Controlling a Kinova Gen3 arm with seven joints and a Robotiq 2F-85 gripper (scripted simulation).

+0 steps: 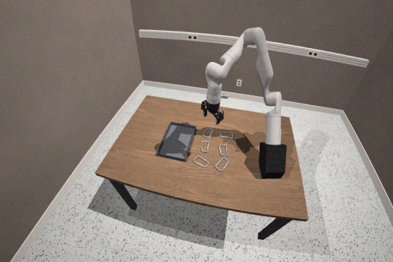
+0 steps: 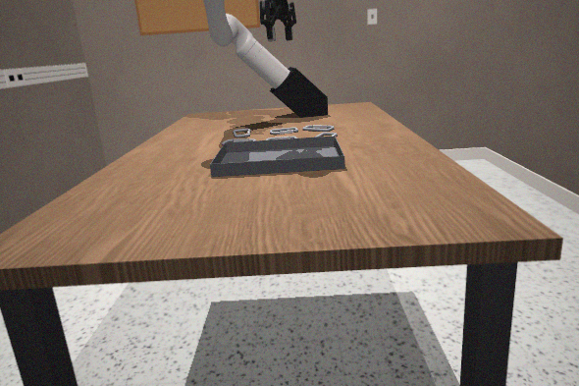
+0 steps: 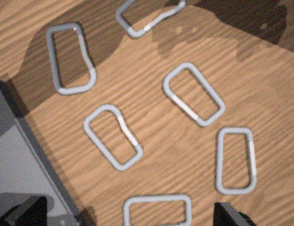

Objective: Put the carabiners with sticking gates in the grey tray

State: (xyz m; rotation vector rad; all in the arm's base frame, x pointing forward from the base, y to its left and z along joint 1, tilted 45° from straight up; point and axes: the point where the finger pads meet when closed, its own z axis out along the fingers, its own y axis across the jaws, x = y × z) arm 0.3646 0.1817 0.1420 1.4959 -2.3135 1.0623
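Right now the carabiner gate is 140 mm behind my hand, 90 mm to the left of it and 290 mm below it. Also, from my hand: grey tray 230 mm ahead, 10 mm to the right, 280 mm below.
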